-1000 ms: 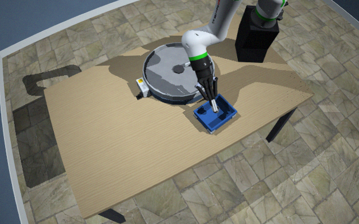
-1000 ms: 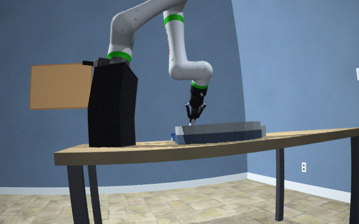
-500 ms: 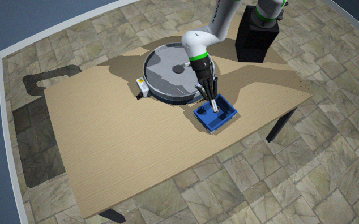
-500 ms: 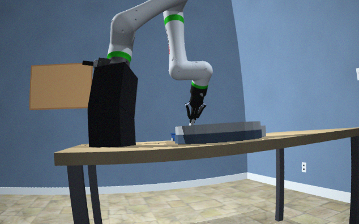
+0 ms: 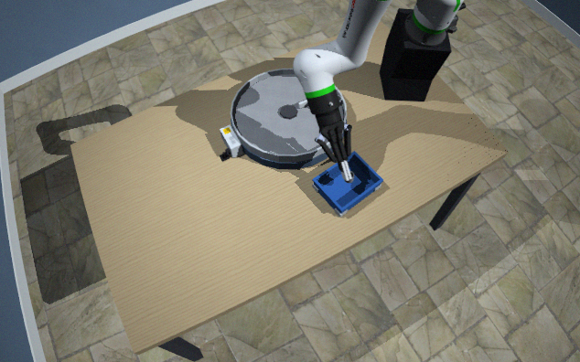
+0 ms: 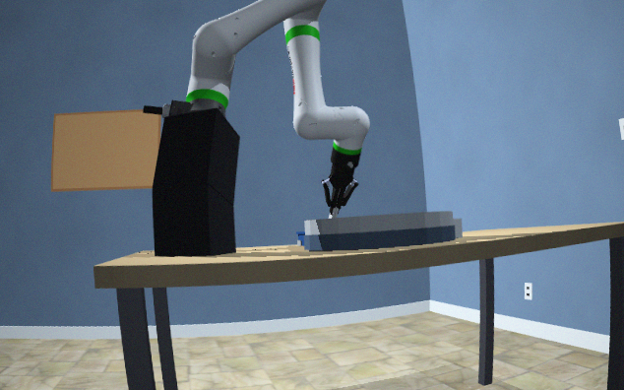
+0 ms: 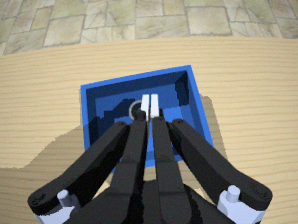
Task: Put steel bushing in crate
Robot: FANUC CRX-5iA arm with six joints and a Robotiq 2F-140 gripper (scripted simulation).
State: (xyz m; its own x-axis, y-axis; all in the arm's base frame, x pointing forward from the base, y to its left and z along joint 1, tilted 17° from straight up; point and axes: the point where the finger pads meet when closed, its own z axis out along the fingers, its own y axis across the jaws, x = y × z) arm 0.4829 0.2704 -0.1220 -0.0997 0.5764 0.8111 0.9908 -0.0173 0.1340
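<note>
Now: the blue crate 80 mm below my hand, 10 mm to the left of it and 10 mm behind it. Round my hand: round grey turning table: 330 mm to the right, 50 mm below, 30 mm ahead.
</note>
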